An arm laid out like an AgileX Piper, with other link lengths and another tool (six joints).
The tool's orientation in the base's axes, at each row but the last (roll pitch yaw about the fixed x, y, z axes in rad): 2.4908 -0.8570 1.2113; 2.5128 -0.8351 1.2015; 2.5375 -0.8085 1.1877; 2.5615 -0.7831 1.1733; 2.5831 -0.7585 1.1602; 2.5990 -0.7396 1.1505; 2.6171 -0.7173 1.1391; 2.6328 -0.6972 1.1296; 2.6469 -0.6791 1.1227; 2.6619 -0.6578 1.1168; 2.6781 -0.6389 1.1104; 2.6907 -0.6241 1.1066; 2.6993 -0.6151 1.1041
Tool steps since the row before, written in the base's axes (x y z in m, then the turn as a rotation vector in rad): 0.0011 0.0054 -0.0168 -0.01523 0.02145 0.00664; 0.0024 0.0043 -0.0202 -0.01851 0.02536 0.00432; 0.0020 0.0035 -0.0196 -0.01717 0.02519 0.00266; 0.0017 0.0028 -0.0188 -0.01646 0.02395 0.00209; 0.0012 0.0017 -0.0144 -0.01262 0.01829 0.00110; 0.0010 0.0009 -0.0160 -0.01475 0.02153 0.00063; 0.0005 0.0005 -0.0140 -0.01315 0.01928 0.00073; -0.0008 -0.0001 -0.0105 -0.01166 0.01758 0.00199; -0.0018 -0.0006 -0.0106 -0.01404 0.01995 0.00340; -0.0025 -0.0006 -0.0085 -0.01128 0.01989 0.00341; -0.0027 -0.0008 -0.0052 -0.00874 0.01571 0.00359; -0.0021 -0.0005 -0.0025 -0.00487 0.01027 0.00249; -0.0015 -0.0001 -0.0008 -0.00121 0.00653 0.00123
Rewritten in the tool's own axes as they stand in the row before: -0.0091 -0.0098 0.0115 0.01466 -0.02145 -0.00781; -0.0117 -0.0095 0.0143 0.01459 -0.02706 -0.00771; -0.0114 -0.0089 0.0138 0.01363 -0.02677 -0.00582; -0.0110 -0.0082 0.0133 0.01261 -0.02571 -0.00537; -0.0084 -0.0059 0.0103 0.00927 -0.01986 -0.00383; -0.0099 -0.0061 0.0111 0.01050 -0.02356 -0.00402; -0.0087 -0.0053 0.0096 0.00953 -0.02100 -0.00366; -0.0071 -0.0044 0.0065 0.00965 -0.01844 -0.00400; -0.0077 -0.0047 0.0059 0.01139 -0.02104 -0.00586; -0.0065 -0.0044 0.0042 0.01232 -0.01913 -0.00409; -0.0046 -0.0032 0.0018 0.01032 -0.01468 -0.00376; -0.0026 -0.0020 0.0004 0.00714 -0.00896 -0.00204; -0.0011 -0.0013 -0.0004 0.00503 -0.00451 0.00013
